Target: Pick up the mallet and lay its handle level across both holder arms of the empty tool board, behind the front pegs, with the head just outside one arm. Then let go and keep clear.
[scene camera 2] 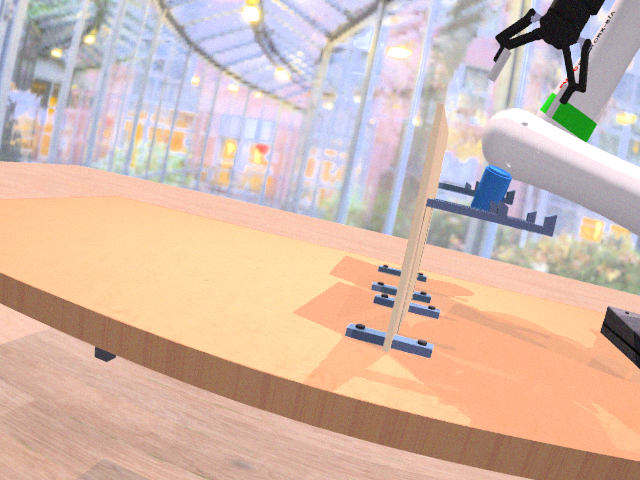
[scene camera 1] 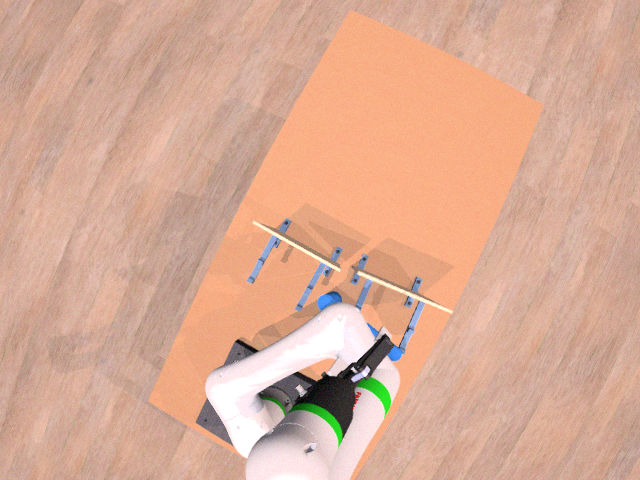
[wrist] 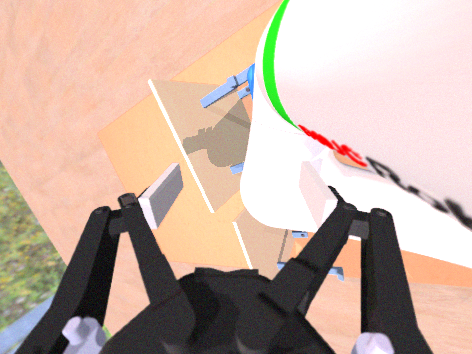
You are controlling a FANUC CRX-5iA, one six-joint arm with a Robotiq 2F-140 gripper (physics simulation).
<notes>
The gripper is open, holding nothing. Also in view: a blue mallet.
The gripper also shows in scene camera 1 and in the wrist view.
</notes>
